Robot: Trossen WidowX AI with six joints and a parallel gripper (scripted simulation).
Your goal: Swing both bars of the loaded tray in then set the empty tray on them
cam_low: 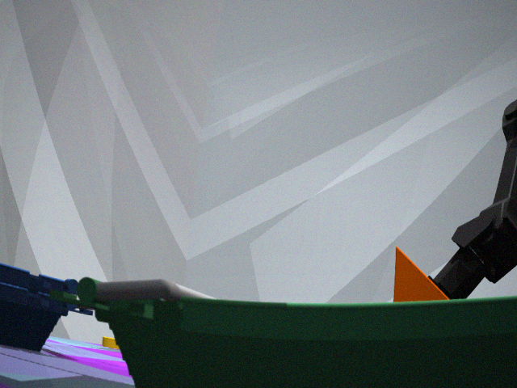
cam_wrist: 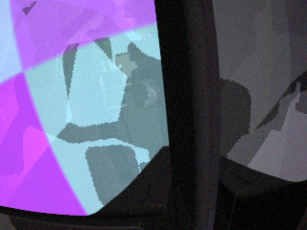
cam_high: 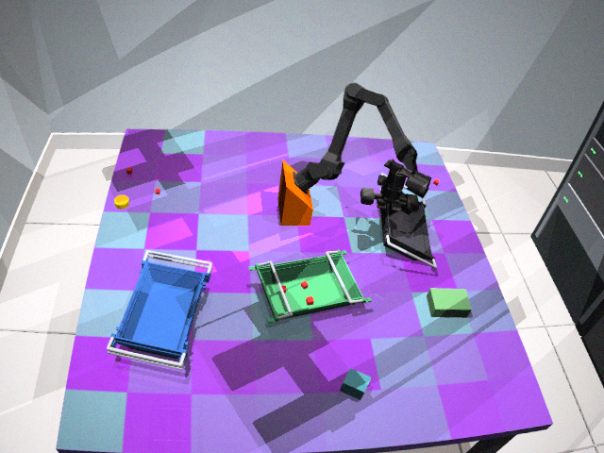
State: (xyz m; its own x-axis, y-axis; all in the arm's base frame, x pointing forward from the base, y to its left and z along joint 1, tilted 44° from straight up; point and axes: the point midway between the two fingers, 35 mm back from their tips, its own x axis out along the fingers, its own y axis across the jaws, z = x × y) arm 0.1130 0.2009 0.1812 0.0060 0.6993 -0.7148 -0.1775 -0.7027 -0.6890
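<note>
The black tray is 8 cm to the left of my gripper tip and 1 cm ahead of it. The rest, counted from my gripper tip: yellow disc (86 cm to the right, 13 cm behind, 6 cm below); green block (32 cm ahead, 15 cm to the left, 5 cm below); blue-green block (57 cm ahead, 20 cm to the right, 4 cm below).
</note>
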